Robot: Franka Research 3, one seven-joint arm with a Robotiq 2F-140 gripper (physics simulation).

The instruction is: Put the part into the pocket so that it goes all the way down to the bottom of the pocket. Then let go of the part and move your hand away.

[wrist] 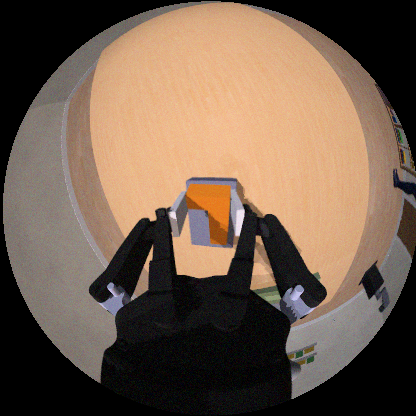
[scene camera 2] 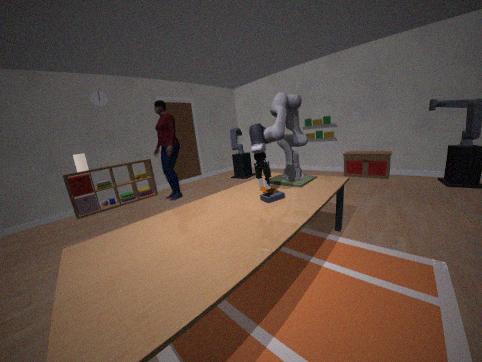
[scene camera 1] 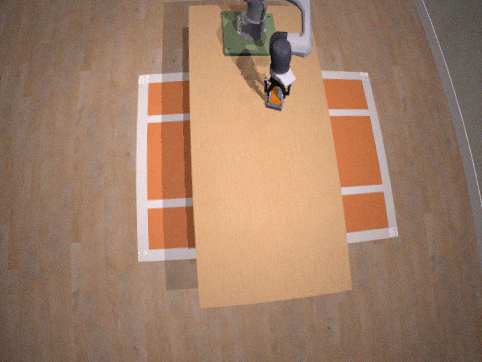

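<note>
The part is an orange L-shaped block, held between the two light finger pads of my gripper. The pocket is in a blue-grey block that stands on the table, directly under the part. In the wrist view the part covers most of the block, and the block's rim shows along the far side and its surface at the lower left. In scene camera 2 the orange shows above the block's top. How deep the part sits in the pocket is hidden.
The long wooden table carries the block near the robot's end. The arm's green base plate is behind the block. A person stands on the floor beyond the table.
</note>
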